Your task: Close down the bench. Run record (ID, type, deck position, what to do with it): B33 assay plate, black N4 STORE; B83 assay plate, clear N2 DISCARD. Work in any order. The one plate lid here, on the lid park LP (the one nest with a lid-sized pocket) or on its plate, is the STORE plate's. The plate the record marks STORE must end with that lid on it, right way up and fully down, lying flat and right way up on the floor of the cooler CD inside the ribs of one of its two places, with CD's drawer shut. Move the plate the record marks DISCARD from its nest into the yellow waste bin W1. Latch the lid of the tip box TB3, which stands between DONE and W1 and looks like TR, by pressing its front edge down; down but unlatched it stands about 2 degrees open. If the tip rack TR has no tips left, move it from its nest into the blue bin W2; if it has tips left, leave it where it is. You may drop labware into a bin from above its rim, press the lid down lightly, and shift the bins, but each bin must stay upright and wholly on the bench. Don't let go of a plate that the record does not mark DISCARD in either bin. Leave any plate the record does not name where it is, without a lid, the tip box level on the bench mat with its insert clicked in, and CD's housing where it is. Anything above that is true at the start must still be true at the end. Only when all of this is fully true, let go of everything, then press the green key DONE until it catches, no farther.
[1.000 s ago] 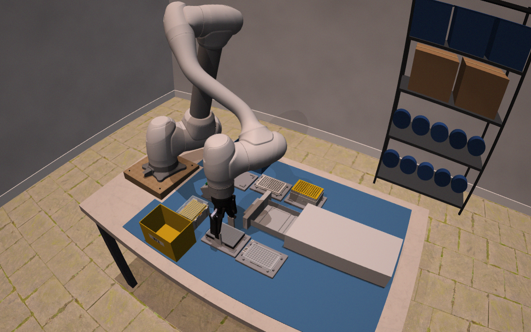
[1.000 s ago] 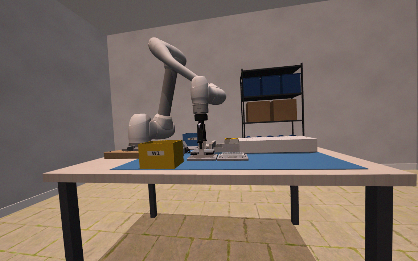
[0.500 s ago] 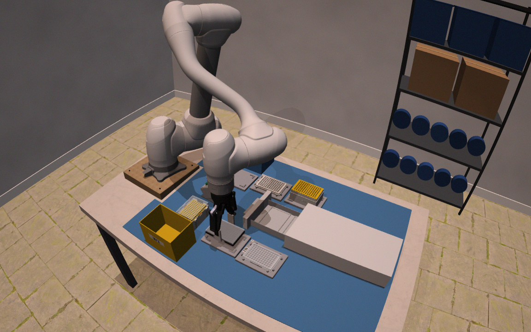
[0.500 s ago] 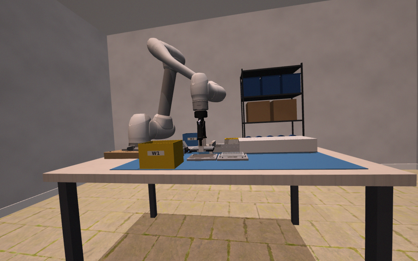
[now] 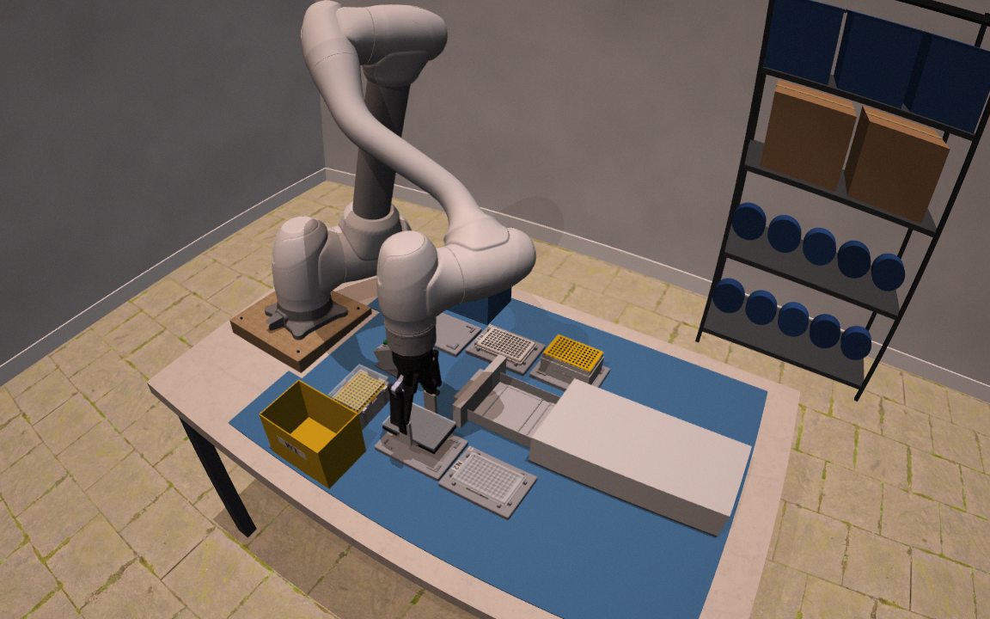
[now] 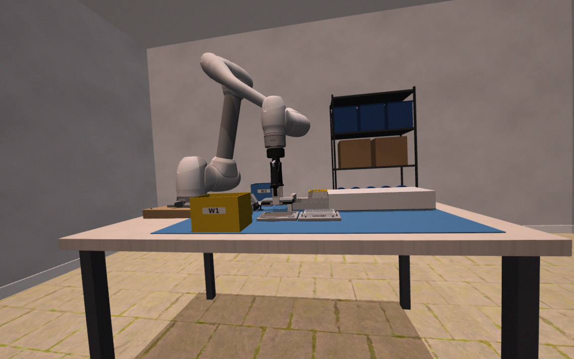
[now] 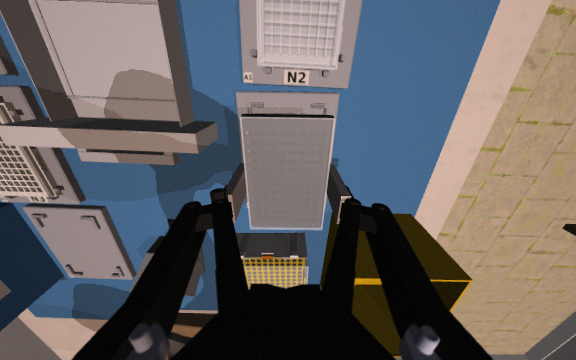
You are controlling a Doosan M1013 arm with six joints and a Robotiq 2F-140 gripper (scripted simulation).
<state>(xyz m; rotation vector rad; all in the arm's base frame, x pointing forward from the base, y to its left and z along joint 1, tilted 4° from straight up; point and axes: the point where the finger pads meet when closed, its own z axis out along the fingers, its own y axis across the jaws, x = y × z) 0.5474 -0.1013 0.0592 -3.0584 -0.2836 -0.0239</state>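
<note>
Now: hand 12 cm short of the cooler drawer, 21 cm to the right of it and 6 cm above it. The rest, counted from my hand: nest N4: 8 cm below; clear plate lid: 1 cm below; black plate: 2 cm below.
</note>
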